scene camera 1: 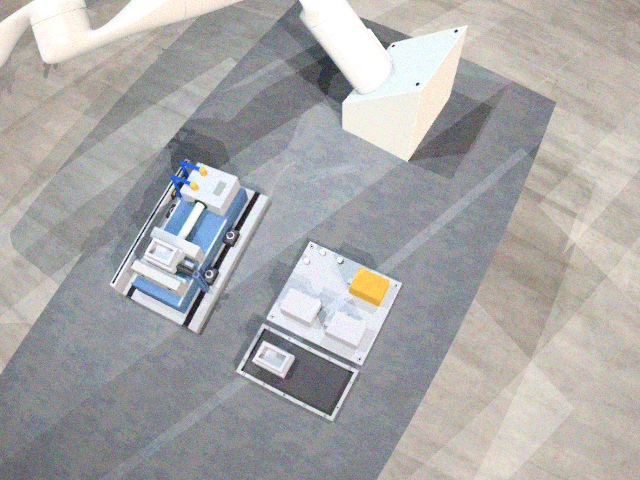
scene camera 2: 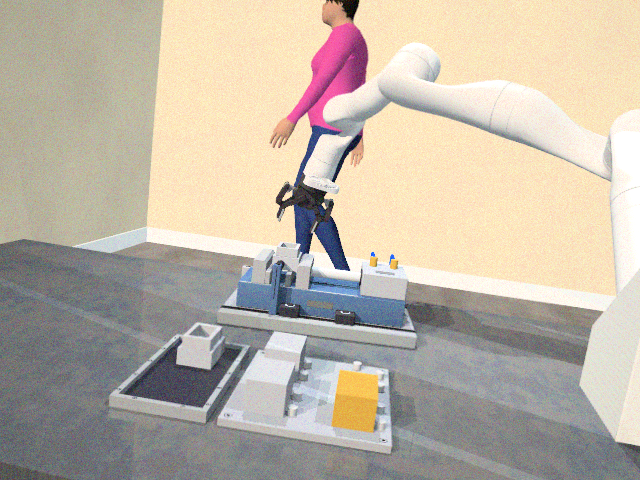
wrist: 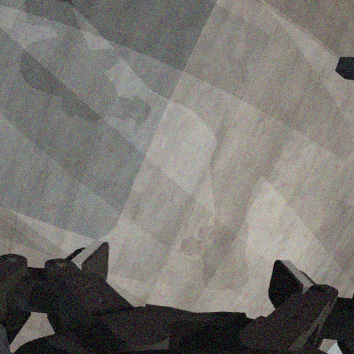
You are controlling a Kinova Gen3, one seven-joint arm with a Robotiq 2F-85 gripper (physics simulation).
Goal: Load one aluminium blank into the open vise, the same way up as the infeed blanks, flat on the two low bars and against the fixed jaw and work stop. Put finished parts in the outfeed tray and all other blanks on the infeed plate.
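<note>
My gripper [scene camera 2: 297, 224] [wrist: 190, 270] is open and empty, high above and behind the vise; it does not show in scene camera 1. The blue vise [scene camera 1: 214, 229] [scene camera 2: 320, 305] has a pale pocketed part [scene camera 1: 164, 253] [scene camera 2: 288, 251] between its jaws, pocket up; whether both jaws touch it I cannot tell. The low bars are hidden. A second pocketed part [scene camera 1: 273, 358] [scene camera 2: 200, 347] stands pocket up in the outfeed tray [scene camera 1: 284, 395] [scene camera 2: 155, 407]. Two plain pale blanks, a nearer one [scene camera 1: 346, 329] [scene camera 2: 268, 387] and a farther one [scene camera 1: 299, 308] [scene camera 2: 285, 348], stand on the infeed plate [scene camera 1: 330, 273] [scene camera 2: 310, 426].
An orange block [scene camera 1: 369, 285] [scene camera 2: 355, 400] stands on the infeed plate among small pins. A blue arm [scene camera 1: 199, 276] [scene camera 2: 276, 286] rises at the vise's side by the jaws. The robot's pale base [scene camera 1: 382, 124] [scene camera 2: 612, 361] stands on the table. A person [scene camera 2: 338, 67] is behind the arm.
</note>
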